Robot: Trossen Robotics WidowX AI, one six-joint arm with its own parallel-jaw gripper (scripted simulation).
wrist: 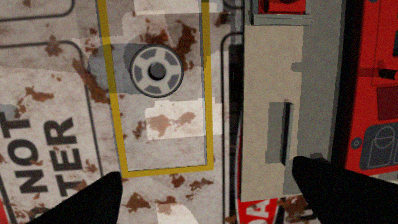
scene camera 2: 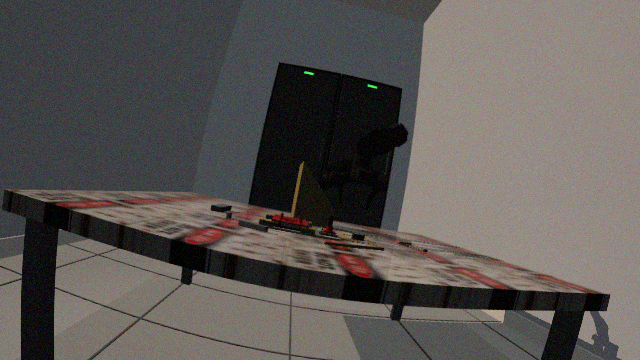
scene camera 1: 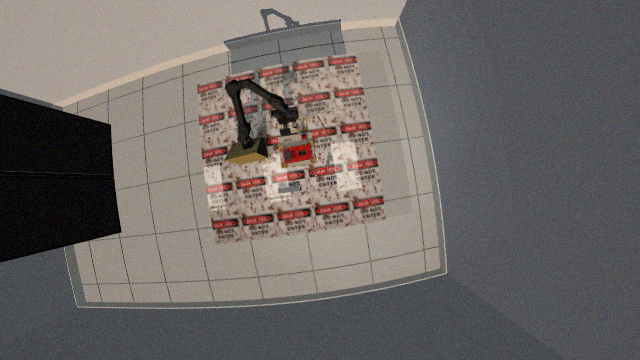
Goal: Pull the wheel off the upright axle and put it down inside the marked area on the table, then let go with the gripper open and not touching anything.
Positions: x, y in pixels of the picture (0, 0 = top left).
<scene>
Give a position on a grey fixture plate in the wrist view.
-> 292, 64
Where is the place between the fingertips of my gripper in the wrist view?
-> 210, 173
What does my gripper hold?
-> Nothing.
</scene>
